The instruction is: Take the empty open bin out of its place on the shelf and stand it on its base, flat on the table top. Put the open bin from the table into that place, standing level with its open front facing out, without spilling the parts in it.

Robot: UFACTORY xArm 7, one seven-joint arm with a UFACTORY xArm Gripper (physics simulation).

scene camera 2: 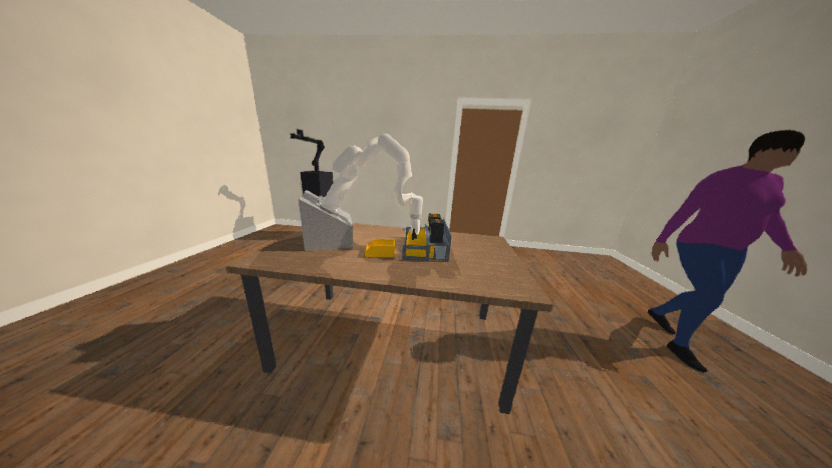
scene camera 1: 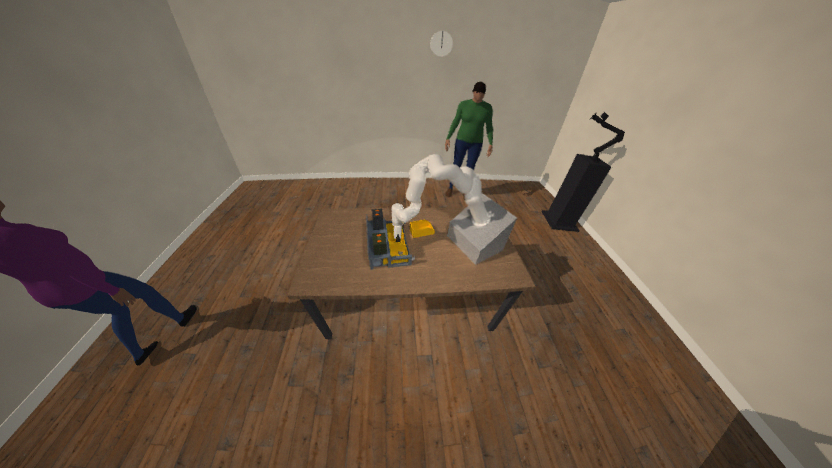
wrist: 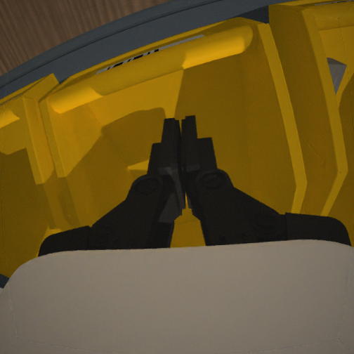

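Pixels of known places: arm's base, origin of its link: [scene camera 2: 327,207] [scene camera 1: 481,219].
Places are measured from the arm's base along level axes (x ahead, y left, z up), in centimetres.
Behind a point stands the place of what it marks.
Observation:
My gripper [wrist: 183,139] [scene camera 1: 397,239] @(x 55.8, y 10.8, z -19.3 cm) [scene camera 2: 414,235] @(x 55.8, y 10.8, z -19.3 cm) is shut with nothing between its fingertips. It points down into or just over a yellow open bin [wrist: 225,85] in the shelf; no parts show in this bin, though its rear is hidden by the gripper. The grey-blue shelf [scene camera 1: 371,259] @(x 69.1, y 33.9, z -12.8 cm) [scene camera 2: 426,259] @(x 68.3, y -5.7, z -21.8 cm) [wrist: 120,41] stands on the table, with yellow bins side by side in its front row. Another yellow open bin [scene camera 1: 421,228] @(x 40.3, y -10.7, z -22.4 cm) [scene camera 2: 379,249] @(x 41.5, y -11.7, z -17.7 cm) stands on the table between the shelf and the robot's base. Its contents cannot be made out.
A neighbouring yellow bin [wrist: 310,100] in the wrist view has a grey part [wrist: 336,72] in it. Two dark boxes [scene camera 1: 377,218] @(x 70.3, y 6.8, z -2.1 cm) [scene camera 1: 379,243] @(x 64.4, y 29.4, z -2.8 cm) stand on the shelf behind the yellow row. The grey base block [scene camera 1: 481,232] @(x 0.3, y 9.9, z -3.7 cm) [scene camera 2: 325,227] @(x 7.7, y -13.6, z -8.5 cm) is on the table [scene camera 1: 349,282] @(x 81.3, y 45.7, z -22.7 cm) [scene camera 2: 465,282] @(x 91.7, y -21.6, z -22.6 cm).

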